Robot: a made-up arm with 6 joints.
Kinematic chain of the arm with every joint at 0, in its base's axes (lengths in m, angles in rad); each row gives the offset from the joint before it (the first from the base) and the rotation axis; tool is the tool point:
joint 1: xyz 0 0 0.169 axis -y
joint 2: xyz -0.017 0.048 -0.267 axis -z
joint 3: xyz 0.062 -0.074 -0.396 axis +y
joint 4: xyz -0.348 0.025 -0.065 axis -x
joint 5: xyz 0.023 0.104 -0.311 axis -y
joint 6: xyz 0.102 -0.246 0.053 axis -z
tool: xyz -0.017 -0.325 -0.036
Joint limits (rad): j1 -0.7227..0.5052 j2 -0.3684..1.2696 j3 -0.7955..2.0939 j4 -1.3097..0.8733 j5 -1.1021..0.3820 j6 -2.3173..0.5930
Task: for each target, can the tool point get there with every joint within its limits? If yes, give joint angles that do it. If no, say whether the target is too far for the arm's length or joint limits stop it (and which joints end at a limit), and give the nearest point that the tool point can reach.
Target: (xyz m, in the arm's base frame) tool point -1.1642 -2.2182 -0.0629
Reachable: no: too far | nearest point -0.6930 -0.6833 -0.2483 | short by 1.616 m
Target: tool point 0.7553 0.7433 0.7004
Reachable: no: joint limits stop it (at a limit: joint 1, joint 2, joint 3, joint 4, joint 5) | nearest point 0.5111 0.4810 0.0883 | short by 0.709 m
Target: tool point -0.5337 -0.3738 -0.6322
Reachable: yes | joints -0.2156 0.0221 0.7207 -0.2335 0.1393 -0.3385
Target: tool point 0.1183 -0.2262 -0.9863
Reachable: yes | joints 0.1156 -0.1636 0.0433 -0.6026 0.2395 -0.5331
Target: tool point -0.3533 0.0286 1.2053
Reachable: no: joint limits stop it (at a limit: joint 1, joint 3, joint 5) | nearest point -0.5113 0.0368 0.4309 | short by 0.790 m
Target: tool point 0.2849 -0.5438 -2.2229
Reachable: no: too far | nearest point 0.1682 -0.2503 -1.2434 | short by 1.029 m
